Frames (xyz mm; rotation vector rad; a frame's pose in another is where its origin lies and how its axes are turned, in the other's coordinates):
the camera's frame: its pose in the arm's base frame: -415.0 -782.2 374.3 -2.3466 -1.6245 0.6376
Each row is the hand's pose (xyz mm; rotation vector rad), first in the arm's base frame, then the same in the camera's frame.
Working: the arm's base frame: its pose in the camera's frame: 933.4 213.7 85.2 2.3466 1.6245 -0.6376

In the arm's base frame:
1: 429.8 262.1 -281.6 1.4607 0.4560 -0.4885
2: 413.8 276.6 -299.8 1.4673 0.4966 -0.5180
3: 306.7 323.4 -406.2 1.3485 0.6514 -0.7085
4: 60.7 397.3 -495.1 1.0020 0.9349 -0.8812
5: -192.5 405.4 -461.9 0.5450 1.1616 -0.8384
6: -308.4 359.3 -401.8 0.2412 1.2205 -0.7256
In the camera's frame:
1: 1367.6 592.2 116.2 -1.2675 -1.0134 0.8614
2: 1380.4 581.0 138.7 -1.2356 -1.0220 0.8236
3: 1416.2 518.4 279.4 -1.1277 -1.2032 0.6421
4: 1432.0 322.8 467.5 -1.0880 -1.4871 0.2446
5: 1357.0 95.0 555.5 -1.2281 -1.7091 -0.2084
6: 1266.3 -9.6 559.5 -1.3978 -1.8241 -0.4730

